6 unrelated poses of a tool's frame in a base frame.
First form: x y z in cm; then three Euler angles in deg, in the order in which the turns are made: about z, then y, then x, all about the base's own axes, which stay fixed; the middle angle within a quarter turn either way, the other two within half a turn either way.
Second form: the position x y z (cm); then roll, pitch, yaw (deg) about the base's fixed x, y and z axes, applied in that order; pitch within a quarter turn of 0, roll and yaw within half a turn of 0. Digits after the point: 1 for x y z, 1 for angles.
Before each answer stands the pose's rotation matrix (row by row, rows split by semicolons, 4 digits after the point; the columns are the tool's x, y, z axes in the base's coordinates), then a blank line. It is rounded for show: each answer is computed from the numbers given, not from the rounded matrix.
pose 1, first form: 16.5, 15.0, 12.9, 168.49, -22.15, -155.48
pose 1, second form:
-0.9076 -0.1848 -0.3770; -0.3349 0.8603 0.3844; 0.2533 0.4751 -0.8427

16.5, 15.0, 12.9, 150.6, -14.7, -159.7
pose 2, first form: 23.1, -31.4, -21.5, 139.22, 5.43, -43.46
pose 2, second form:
-0.7538 -0.6502 0.0946; 0.5234 -0.5071 0.6848; -0.3973 0.5657 0.7226

23.1, -31.4, -21.5, 38.1, 23.4, 145.2
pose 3, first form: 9.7, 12.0, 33.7, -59.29, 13.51, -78.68
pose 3, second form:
0.4966 0.8360 0.2336; -0.2857 -0.0967 0.9534; 0.8196 -0.5402 0.1909

9.7, 12.0, 33.7, -70.5, -55.0, -29.9
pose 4, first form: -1.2, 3.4, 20.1, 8.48, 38.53, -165.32
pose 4, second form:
0.7737 -0.1154 0.6229; -0.2988 -0.9335 0.1982; 0.5586 -0.3395 -0.7567

-1.2, 3.4, 20.1, -155.8, -34.0, -21.1
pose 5, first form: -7.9, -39.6, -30.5, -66.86, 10.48, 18.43
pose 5, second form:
0.3864 0.9042 0.1819; -0.8498 0.4257 -0.3109; -0.3585 -0.0344 0.9329

-7.9, -39.6, -30.5, -2.1, 21.0, -65.5
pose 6, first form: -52.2, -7.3, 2.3, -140.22, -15.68, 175.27
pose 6, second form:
-0.7399 0.6160 -0.2703; 0.6548 0.7516 -0.0794; 0.1542 -0.2357 -0.9595

-52.2, -7.3, 2.3, -166.2, -8.9, 138.5
